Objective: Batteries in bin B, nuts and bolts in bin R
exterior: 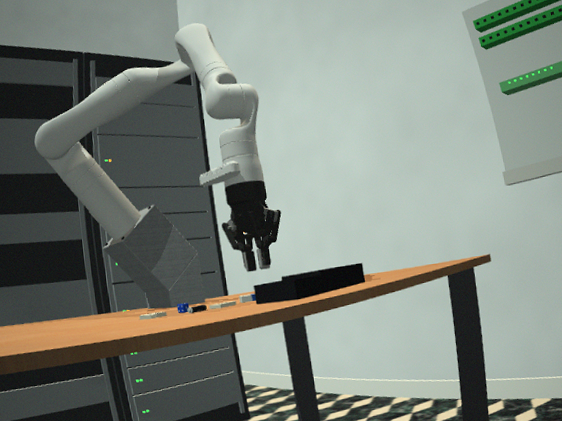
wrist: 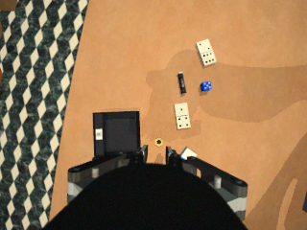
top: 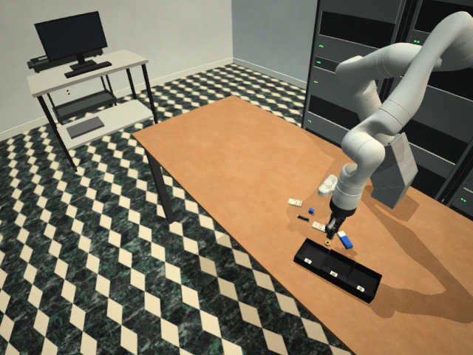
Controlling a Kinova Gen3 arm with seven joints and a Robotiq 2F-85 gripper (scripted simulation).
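The yellow nut is 7 cm below my hand. From my hand the other things lie so: bin (7 cm ahead, 7 cm to the left, 6 cm below); then blue-and-white eraser (6 cm behind, 3 cm to the left, 7 cm below); then black battery (4 cm behind, 13 cm to the right, 7 cm below).
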